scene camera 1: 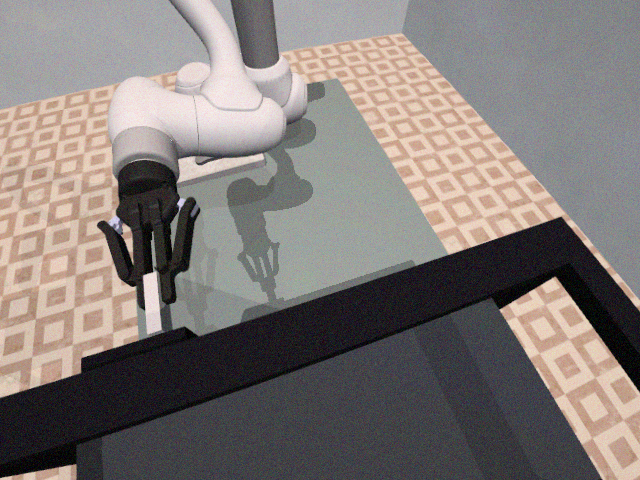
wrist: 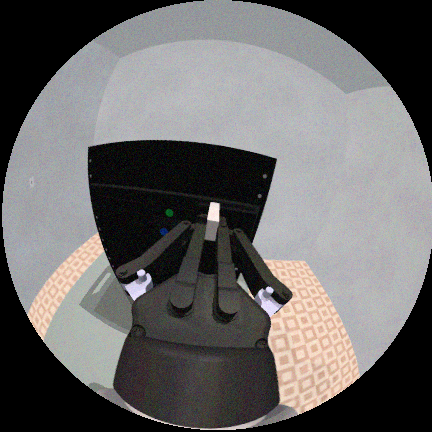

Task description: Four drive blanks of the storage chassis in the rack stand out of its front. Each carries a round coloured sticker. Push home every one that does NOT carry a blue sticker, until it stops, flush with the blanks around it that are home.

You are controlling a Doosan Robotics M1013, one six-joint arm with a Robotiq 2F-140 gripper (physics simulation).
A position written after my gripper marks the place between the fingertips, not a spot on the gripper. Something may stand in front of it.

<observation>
In view: my gripper (scene camera 1: 160,335) and a black rack (scene camera 1: 419,367).
The black rack shows as well in the wrist view (wrist: 139,190). My gripper also shows in the wrist view (wrist: 213,210).
</observation>
